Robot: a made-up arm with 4 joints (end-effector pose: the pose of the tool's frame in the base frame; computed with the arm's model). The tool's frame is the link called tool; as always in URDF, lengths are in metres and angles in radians. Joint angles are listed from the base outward.
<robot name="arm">
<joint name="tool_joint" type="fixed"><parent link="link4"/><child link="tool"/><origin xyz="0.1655 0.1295 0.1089" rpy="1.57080 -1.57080 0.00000"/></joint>
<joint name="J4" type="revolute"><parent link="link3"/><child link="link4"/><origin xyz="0.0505 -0.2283 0.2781" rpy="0.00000 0.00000 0.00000"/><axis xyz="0 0 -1"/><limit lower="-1.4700" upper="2.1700"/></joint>
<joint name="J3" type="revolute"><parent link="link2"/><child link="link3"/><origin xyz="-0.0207 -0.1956 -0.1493" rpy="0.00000 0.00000 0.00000"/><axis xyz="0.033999 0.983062 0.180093"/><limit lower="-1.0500" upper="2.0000"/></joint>
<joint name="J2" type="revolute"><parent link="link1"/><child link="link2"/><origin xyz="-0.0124 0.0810 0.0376" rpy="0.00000 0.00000 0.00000"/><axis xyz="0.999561 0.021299 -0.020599"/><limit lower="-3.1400" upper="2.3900"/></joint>
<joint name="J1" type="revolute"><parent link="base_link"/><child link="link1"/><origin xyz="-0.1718 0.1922 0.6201" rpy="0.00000 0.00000 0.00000"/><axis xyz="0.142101 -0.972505 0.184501"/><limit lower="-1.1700" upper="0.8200"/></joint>
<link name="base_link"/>
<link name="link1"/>
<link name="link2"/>
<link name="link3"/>
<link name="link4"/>
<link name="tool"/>
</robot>
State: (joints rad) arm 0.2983 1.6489 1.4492 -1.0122
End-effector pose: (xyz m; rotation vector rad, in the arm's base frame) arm 0.1828 0.4313 0.6027 -1.7627 -0.1489 -0.3939
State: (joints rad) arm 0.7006 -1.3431 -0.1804 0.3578
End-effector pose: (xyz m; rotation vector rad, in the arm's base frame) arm -0.3956 0.4121 1.0691 -0.6194 -1.1469 1.7398
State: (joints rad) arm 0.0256 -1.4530 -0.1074 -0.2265
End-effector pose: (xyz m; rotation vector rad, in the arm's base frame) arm -0.0846 0.4992 0.9519 0.2199 0.0606 1.7271
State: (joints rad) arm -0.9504 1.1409 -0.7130 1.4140
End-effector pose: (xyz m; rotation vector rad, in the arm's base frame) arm -0.6043 -0.1716 0.6324 -0.2647 -1.2903 -1.0966
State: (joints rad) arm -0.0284 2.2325 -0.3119 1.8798
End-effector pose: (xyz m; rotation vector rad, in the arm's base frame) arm -0.2791 0.4473 0.0153 1.1311 -0.5321 -2.0259
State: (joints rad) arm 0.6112 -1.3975 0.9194 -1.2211
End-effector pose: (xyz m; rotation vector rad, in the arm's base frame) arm -0.1213 0.3346 0.9912 1.2636 0.0695 1.1248
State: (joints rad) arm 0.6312 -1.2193 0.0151 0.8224
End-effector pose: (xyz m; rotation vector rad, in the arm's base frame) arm -0.3210 0.2953 1.2045 -0.6755 -1.4856 1.3034
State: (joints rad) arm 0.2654 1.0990 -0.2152 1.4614
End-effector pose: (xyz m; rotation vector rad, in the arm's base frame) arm -0.0123 -0.2133 0.2766 1.0116 -1.7821 -0.8389
